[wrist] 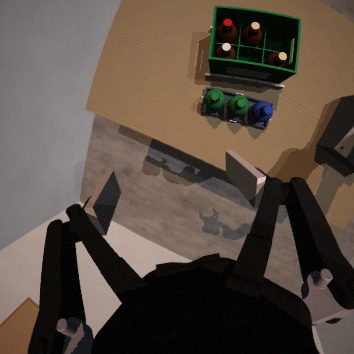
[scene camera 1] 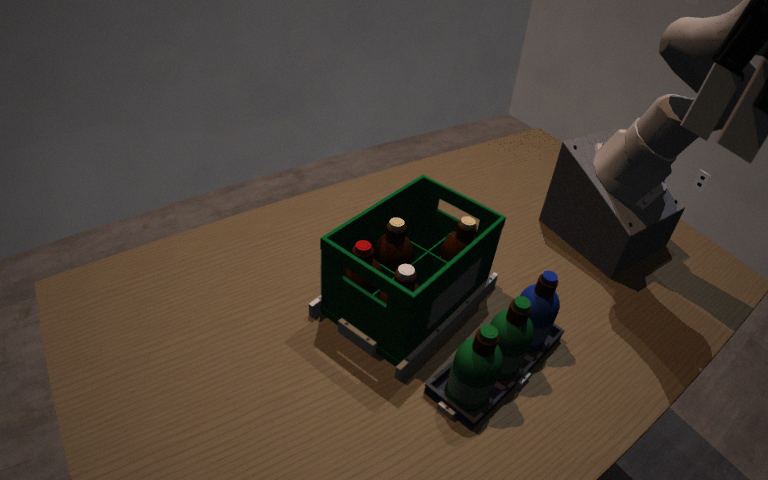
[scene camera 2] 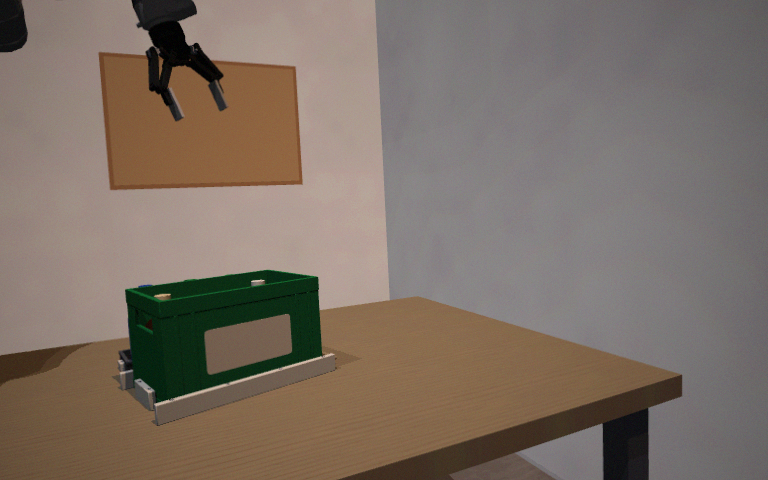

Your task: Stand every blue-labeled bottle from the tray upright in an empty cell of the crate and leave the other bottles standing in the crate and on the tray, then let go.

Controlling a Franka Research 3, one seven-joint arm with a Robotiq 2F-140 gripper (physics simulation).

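A blue-labeled bottle [scene camera 1: 540, 308] [wrist: 260, 111] stands upright at the robot-side end of the dark tray [scene camera 1: 477, 422] [wrist: 225, 118]. Two green bottles, the middle one [scene camera 1: 511, 335] [wrist: 238, 105] and the far-end one [scene camera 1: 475, 362] [wrist: 215, 99], stand beside it. The green crate [scene camera 1: 351, 308] [scene camera 2: 305, 328] [wrist: 255, 65] has six cells. Four hold brown bottles: red-capped [scene camera 1: 363, 257] [wrist: 227, 31], white-capped [scene camera 1: 406, 271] [wrist: 226, 48], and two cream-capped [scene camera 1: 394, 243] [scene camera 1: 461, 240]. In the wrist view, the top-right and bottom-middle cells are empty. My gripper [scene camera 1: 717, 140] [scene camera 2: 199, 114] [wrist: 171, 171] is open and empty, high above the table, away from crate and tray.
Pale rails [scene camera 1: 447, 328] [scene camera 2: 243, 390] border the crate's base on the wooden table [scene camera 1: 198, 339] [scene camera 2: 453, 384] [wrist: 150, 65]. The tray lies beside the crate's long side. The robot's base block [scene camera 1: 589, 226] [wrist: 340, 135] stands near the tray's blue-bottle end.
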